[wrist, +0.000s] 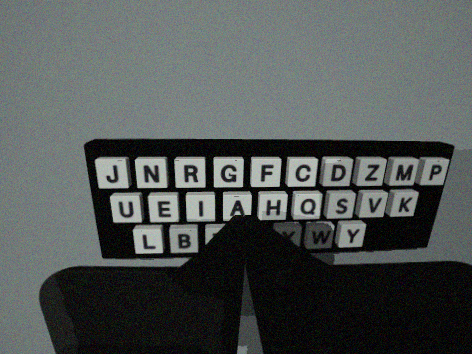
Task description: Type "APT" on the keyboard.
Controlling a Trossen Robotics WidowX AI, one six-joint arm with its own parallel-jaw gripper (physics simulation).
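Places are measured from the arm's base along level axes (x ahead, y left, z up), in millimetres.
Where they show: gripper, between the fingertips: (243, 225).
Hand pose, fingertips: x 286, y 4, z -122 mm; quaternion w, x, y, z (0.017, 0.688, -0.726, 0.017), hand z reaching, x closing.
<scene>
Each offset is from my fingertips to the top centre of the thing. Level surfaces: height alone.
The black keyboard @(5 mm back, 23 mm right, 24 mm down) (270, 148) with white letter keys spans the middle of the wrist view. The A key @(3 mm back, 1 mm left, 24 mm down) (237, 204) is in the middle row, its lower edge overlapped by the fingertips. The P key @(9 mm ahead, 109 mm right, 24 mm down) (434, 171) is at the right end of the top row. The T key is not readable; the fingers hide part of the bottom row between B and X. My gripper (243, 225) is shut and empty, its dark tips pointing at the lower part of the A key in the view. Whether the tips touch a key cannot be told.
The G key @(16 mm ahead, 4 mm left, 24 mm down) (228, 172) is above A, the I key @(2 mm back, 19 mm left, 24 mm down) (200, 204) left of it and the H key @(4 mm back, 18 mm right, 24 mm down) (272, 205) right of it. A shadow darkens the W key @(25 mm back, 46 mm right, 24 mm down) (318, 235) and the X beside it. The grey table top @(40 mm down) (240, 70) extends beyond the keyboard.
</scene>
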